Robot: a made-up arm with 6 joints.
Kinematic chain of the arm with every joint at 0, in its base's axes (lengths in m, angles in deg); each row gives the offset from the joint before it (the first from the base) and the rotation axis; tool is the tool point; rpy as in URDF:
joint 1: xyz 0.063 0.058 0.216 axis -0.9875 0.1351 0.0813
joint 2: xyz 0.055 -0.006 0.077 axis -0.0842 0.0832 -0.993
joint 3: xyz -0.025 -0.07 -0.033 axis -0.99 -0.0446 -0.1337
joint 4: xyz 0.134 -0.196 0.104 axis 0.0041 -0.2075 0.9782
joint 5: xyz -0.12 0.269 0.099 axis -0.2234 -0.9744 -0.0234
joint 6: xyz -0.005 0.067 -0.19 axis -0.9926 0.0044 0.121
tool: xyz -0.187 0.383 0.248 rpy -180 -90 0
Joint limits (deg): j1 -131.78..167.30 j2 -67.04..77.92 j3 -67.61..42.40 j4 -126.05..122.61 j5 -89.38..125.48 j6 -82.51..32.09
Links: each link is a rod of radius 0.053 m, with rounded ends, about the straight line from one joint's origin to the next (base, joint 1, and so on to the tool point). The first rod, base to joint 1, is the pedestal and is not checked.
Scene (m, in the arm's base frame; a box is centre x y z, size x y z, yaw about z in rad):
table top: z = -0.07
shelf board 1: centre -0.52 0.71 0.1 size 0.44 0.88 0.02 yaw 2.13
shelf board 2: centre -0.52 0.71 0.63 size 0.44 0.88 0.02 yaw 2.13
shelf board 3: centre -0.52 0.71 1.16 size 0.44 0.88 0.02 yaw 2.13
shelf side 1: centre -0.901 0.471 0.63 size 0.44 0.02 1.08 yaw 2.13
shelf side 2: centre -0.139 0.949 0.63 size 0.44 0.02 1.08 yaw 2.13
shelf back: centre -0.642 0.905 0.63 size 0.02 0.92 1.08 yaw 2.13
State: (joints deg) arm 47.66 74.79 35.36 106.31 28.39 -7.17
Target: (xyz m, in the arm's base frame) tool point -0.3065 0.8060 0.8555
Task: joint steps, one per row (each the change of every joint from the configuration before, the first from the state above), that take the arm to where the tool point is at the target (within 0.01 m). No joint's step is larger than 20 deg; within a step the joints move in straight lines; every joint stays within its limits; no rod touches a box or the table.
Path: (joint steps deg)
1: -7.16 -10.61 2.26 -16.86 14.87 -13.40
2: -7.15 -10.61 2.27 -16.85 14.86 -13.40
3: -7.16 -10.61 2.26 -16.86 14.87 -13.40
4: 19.21 -13.42 0.05 6.10 -11.75 15.89
5: 19.21 -13.42 0.05 6.10 -11.74 15.89
6: 19.21 -13.41 0.05 6.09 -11.75 15.89
7: 19.21 -13.42 0.05 6.10 -11.75 15.90
8: 19.21 -13.42 0.05 6.10 -11.75 15.89
9: -7.32 12.93 0.00 12.12 -16.27 0.00
10: -7.31 12.92 0.00 12.13 -16.28 0.00
11: -7.31 12.93 0.00 12.13 -16.28 0.00

